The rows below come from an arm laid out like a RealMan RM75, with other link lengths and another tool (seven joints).
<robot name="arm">
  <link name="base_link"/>
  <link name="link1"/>
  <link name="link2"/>
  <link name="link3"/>
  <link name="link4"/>
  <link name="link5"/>
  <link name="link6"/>
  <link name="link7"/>
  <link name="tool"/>
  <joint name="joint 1" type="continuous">
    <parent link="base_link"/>
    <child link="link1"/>
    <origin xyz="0 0 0.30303" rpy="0 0 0"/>
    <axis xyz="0 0 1"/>
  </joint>
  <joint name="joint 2" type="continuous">
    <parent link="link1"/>
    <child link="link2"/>
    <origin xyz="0 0 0" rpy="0 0 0"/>
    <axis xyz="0 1 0"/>
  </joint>
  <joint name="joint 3" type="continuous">
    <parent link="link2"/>
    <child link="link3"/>
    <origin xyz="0 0 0.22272" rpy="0 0 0"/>
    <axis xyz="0 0 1"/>
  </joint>
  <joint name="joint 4" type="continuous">
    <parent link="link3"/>
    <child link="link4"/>
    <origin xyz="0 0 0" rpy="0 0 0"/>
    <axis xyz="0 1 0"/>
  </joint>
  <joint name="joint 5" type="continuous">
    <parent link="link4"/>
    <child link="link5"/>
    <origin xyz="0 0 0.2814" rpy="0 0 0"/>
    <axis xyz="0 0 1"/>
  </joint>
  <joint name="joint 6" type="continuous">
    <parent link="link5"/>
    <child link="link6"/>
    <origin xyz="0 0 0" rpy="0 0 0"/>
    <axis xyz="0 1 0"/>
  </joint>
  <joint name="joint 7" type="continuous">
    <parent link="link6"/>
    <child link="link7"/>
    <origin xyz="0 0 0.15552" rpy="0 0 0"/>
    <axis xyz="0 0 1"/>
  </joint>
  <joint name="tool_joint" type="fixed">
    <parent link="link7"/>
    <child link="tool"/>
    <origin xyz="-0.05 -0.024 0.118" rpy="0 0.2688 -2.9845"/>
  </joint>
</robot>
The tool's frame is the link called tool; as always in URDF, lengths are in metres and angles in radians. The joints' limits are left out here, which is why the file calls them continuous.
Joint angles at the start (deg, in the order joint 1, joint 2, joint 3, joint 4, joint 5, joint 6, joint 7):
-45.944, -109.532, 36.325, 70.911, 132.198, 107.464, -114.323
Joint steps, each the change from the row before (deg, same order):
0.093, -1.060, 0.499, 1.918, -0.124, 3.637, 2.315
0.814, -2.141, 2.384, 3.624, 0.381, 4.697, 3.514
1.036, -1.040, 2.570, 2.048, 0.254, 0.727, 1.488
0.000, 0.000, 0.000, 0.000, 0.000, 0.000, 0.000
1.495, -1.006, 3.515, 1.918, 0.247, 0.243, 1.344
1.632, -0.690, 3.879, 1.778, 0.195, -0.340, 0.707
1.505, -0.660, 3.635, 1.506, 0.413, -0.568, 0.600
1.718, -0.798, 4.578, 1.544, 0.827, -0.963, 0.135
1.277, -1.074, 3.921, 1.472, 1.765, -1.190, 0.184
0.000, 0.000, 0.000, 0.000, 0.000, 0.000, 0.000
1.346, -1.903, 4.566, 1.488, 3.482, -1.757, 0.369
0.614, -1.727, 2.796, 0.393, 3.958, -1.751, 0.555
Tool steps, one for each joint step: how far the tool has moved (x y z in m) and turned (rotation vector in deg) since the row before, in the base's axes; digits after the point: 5 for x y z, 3 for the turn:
0.00648, -0.01437, -0.00701, -3.208, 1.223, -3.569
0.00592, -0.02238, -0.01420, -4.976, 3.034, -5.422
0.00056, -0.00691, -0.00802, -1.627, 2.209, -2.506
0.00000, 0.00000, 0.00000, 0.000, 0.000, 0.000
-0.00143, -0.00747, -0.01084, -1.912, 2.537, -2.331
-0.00204, -0.00601, -0.01021, -1.539, 2.550, -1.818
-0.00223, -0.00509, -0.01017, -1.346, 2.310, -1.580
-0.00308, -0.00622, -0.01361, -1.594, 2.795, -1.356
-0.00255, -0.00353, -0.01213, -0.908, 2.765, -1.329
0.00000, 0.00000, 0.00000, 0.000, 0.000, 0.000
-0.00412, -0.00311, -0.01610, -0.779, 3.596, -1.539
-0.00595, 0.00113, -0.01066, 0.089, 3.056, -0.921

